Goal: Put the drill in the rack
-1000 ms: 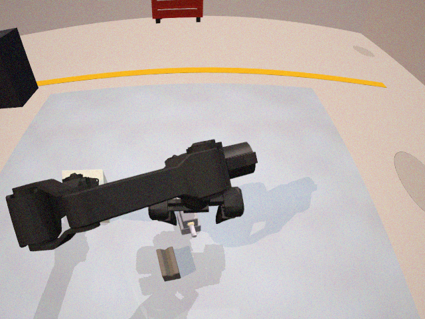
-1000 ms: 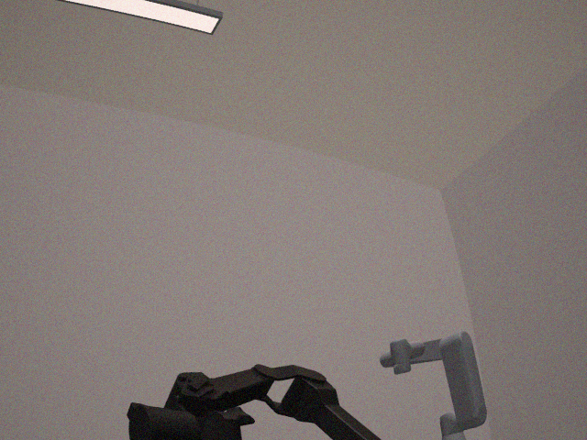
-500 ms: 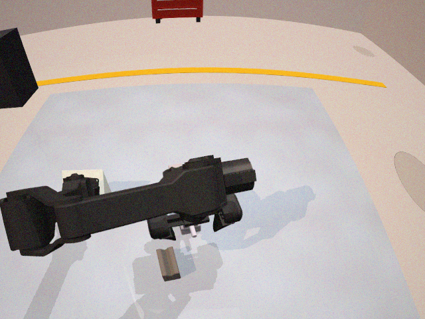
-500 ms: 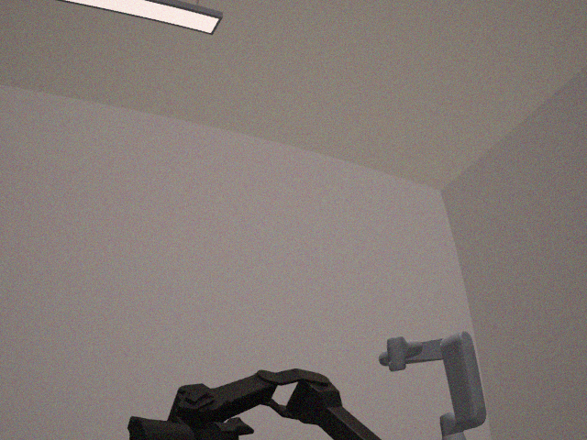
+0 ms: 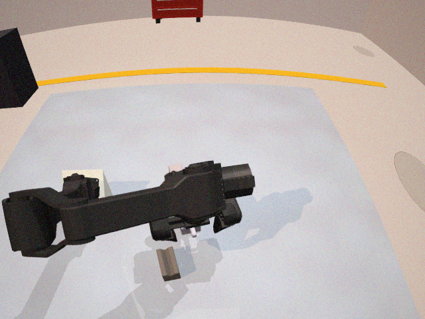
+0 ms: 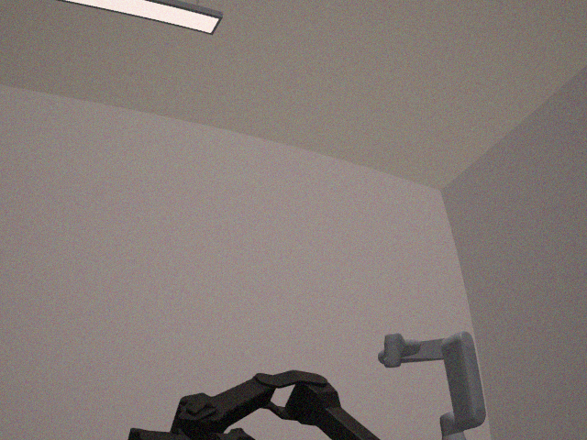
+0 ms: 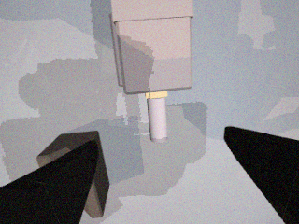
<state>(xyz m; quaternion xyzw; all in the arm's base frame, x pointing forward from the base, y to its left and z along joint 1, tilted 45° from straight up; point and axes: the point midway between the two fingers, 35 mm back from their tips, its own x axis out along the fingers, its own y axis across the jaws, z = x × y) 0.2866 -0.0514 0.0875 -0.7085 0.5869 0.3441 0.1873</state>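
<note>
Right now my gripper tip is 2 cm past the drill and 6 cm to the right of it. Also, from my gripper tip: dark key 4 cm behind, 14 cm to the left; brown grooved rack 6 cm behind, 6 cm to the right, 3 cm below; grey block 4 cm behind, 12 cm to the left, 1 cm below.
</note>
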